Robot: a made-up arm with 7 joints. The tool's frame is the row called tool. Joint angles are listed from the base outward.
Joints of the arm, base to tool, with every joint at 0 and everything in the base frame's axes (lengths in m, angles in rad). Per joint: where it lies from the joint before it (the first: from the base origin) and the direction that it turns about. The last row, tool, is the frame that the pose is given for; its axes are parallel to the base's.
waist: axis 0 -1 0 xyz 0 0 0.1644
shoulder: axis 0 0 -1 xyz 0.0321 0.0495 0.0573
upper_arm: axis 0 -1 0 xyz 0.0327 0.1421 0.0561
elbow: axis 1 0 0 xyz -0.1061 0.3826 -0.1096
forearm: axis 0 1 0 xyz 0.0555 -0.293 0.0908
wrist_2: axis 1 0 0 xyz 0.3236 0.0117 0.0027
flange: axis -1 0 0 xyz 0.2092 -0.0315 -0.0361
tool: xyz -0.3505 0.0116 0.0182
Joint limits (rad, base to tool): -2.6..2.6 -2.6..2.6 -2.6..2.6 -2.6..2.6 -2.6..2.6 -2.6..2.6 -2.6..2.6
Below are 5 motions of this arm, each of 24 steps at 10 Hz.
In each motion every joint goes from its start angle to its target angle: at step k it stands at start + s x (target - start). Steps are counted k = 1, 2, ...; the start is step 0. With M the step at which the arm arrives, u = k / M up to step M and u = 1 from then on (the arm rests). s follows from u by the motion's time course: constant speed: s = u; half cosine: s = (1 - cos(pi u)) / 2; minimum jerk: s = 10 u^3 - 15 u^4 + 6 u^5.
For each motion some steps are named. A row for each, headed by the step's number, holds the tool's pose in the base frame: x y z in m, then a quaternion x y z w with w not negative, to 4 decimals.
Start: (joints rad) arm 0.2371 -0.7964 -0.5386 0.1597 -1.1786 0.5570 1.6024
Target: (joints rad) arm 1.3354 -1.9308 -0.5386 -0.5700 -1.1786 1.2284 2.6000
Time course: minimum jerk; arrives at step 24
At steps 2, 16, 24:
2: -0.0745 0.2983 0.3081 -0.3150 -0.4915 0.1012 0.8056
16: -0.4069 0.1941 -0.0656 -0.3982 -0.8719 0.2837 0.0282
24: -0.3726 0.0765 -0.2234 0.3738 0.8498 -0.3024 0.2158

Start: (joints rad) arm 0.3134 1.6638 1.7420 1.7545 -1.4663 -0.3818 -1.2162
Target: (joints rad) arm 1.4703 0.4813 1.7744 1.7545 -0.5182 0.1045 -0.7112
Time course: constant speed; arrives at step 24
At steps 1, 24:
1: 0.2456 -0.4766 0.4405 -0.0023 0.8637 -0.4921 0.1084
24: -0.2531 0.2115 0.8165 -0.0023 0.4755 -0.8494 0.2291

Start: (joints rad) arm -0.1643 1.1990 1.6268 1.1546 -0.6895 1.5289 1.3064
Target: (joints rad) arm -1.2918 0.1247 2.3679 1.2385 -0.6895 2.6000 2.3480
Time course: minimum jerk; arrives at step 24
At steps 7, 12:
7: 0.4352 -0.0481 0.2728 0.1036 -0.8220 0.1844 0.5288
12: 0.4552 0.1041 0.1450 0.3127 -0.7173 0.2757 0.5583

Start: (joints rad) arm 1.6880 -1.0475 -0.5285 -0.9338 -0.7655 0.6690 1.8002
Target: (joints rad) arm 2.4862 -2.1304 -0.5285 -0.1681 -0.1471 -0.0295 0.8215
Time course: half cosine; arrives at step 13
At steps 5, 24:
5: -0.0696 0.3501 -0.2187 0.7211 0.6543 0.0940 0.2074
24: 0.1694 0.0534 -0.0528 0.8779 0.4171 0.0934 0.2159

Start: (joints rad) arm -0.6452 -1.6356 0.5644 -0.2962 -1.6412 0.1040 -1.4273
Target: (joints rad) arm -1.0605 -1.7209 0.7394 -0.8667 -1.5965 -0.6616 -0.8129
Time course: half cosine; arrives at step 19
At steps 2, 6, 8, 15, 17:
2: -0.0172 -0.1071 0.5610 -0.7851 0.3061 -0.5285 0.1027
6: -0.0047 -0.1411 0.5920 0.7785 -0.3975 0.4853 0.0209
8: 0.0039 -0.1662 0.6147 0.7602 -0.4619 0.4422 0.1143
15: 0.0313 -0.2414 0.6901 0.6091 -0.6338 0.2369 0.4137
17: 0.0357 -0.2507 0.7013 0.5746 -0.6513 0.1999 0.4534

